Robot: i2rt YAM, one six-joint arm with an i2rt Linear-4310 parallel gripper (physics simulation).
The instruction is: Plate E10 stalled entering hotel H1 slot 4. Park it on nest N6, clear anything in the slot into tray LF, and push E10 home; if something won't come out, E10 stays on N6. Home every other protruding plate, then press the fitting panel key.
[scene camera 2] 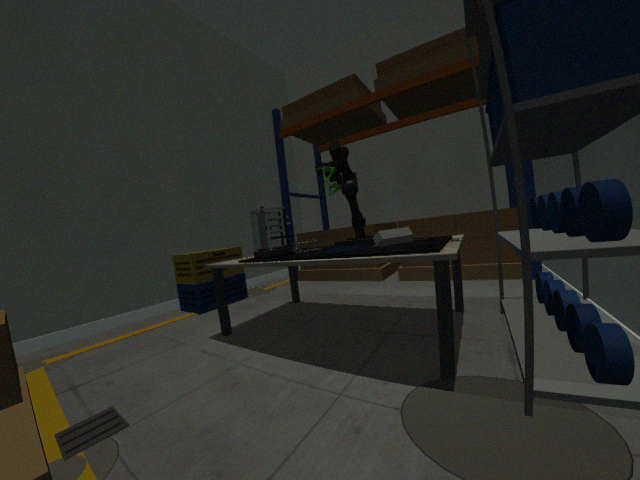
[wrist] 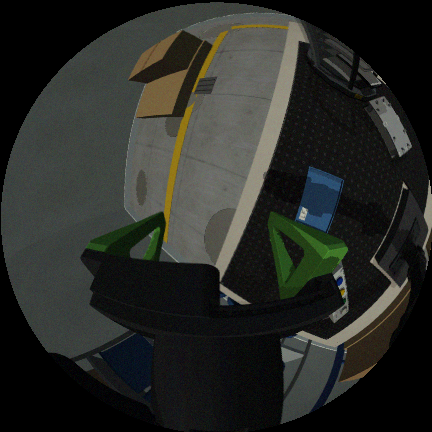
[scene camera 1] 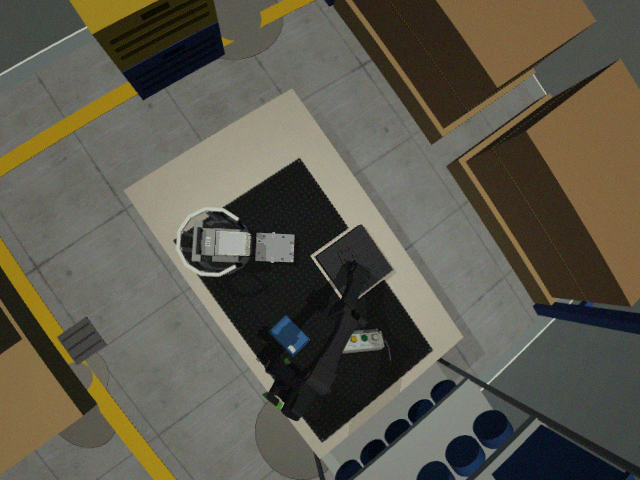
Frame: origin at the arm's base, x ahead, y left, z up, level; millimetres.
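Seen in the pictures: gripper, between the fingertips: (scene camera 2: 327, 188) (wrist: 216, 217) (scene camera 1: 270, 382); arm's base, origin of its link: (scene camera 2: 360, 238) (scene camera 1: 353, 268).
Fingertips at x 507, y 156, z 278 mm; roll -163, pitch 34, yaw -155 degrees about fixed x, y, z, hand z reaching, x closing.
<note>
Offsets run from my fingertips to a thing's top centre. Level surfaces: height alone.
My gripper (scene camera 1: 278, 379) (scene camera 2: 328, 184) (wrist: 216, 217) is open and empty, raised high above the table's edge near the blue tray. The plate hotel (scene camera 1: 232, 242) (scene camera 2: 262, 227) stands on a round base with a white ring. Several levels show dimly in scene camera 2; plate E10 and slot 4 cannot be made out. A flat grey block with small pins @[dx -239, dy -407, dz -239 mm] (scene camera 1: 275, 246) (wrist: 390, 125), possibly a nest, lies beside the hotel; its marking is unreadable. The blue tray @[dx -112, dy -34, dz -298 mm] (scene camera 1: 289, 334) (wrist: 321, 200) bears a small white label. The key panel @[dx -362, dy +142, dz -231 mm] (scene camera 1: 367, 347) (scene camera 2: 393, 236) (wrist: 340, 315) has coloured keys.
A dark square plate (scene camera 1: 372, 248) with a pale edge carries the arm's base. A black dotted mat @[dz -315 mm] (scene camera 1: 289, 191) lies on the pale table @[dz -328 mm] (scene camera 1: 217, 160). Crates (scene camera 1: 175, 62) (scene camera 2: 206, 266), cardboard boxes (scene camera 1: 578, 196) and a rack with blue rolls (scene camera 1: 491, 428) stand around the table.
</note>
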